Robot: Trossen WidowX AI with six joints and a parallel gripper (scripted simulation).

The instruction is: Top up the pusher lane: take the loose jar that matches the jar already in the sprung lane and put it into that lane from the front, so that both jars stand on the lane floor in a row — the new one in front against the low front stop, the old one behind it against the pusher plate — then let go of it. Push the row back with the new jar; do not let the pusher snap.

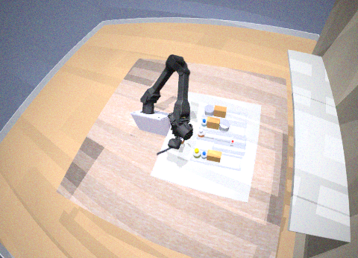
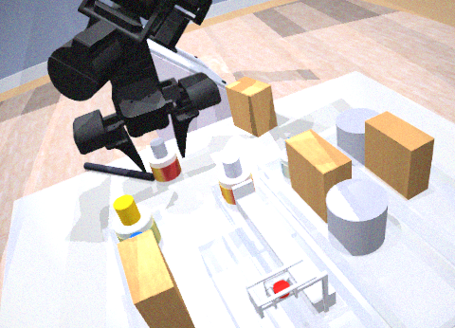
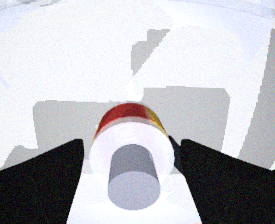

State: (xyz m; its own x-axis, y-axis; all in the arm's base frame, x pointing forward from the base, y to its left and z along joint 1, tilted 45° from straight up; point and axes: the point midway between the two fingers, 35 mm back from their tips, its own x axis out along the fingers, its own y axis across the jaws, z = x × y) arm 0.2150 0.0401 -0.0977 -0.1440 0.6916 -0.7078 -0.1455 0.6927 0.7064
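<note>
The black rod is 50 mm behind my gripper tip, 80 mm to the right of it and 20 mm below it. Round my gripper tip: red knob (280 mm ahead, 80 mm to the left, 50 mm above).
</note>
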